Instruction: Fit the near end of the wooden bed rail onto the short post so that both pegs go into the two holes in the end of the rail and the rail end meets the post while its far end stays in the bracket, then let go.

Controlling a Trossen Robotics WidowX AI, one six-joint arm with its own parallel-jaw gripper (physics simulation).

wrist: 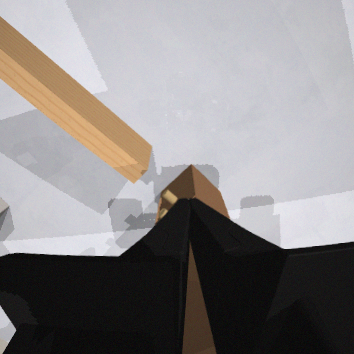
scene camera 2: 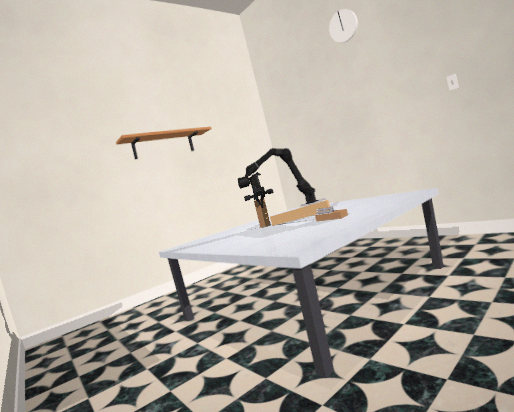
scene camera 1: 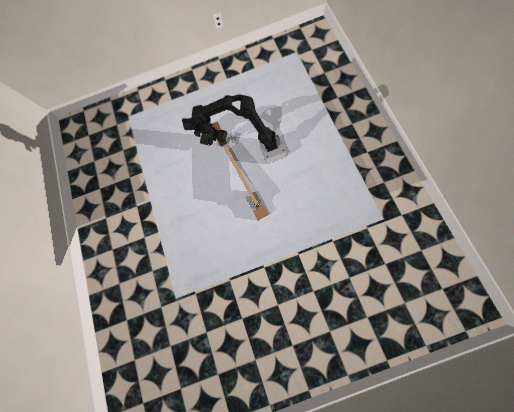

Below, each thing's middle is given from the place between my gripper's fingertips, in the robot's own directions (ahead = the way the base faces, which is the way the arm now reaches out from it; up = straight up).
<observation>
Right now the wooden bed rail (wrist: pixel 38 79) is 70 mm behind my hand, 230 mm to the left of it and 80 mm below it.
</observation>
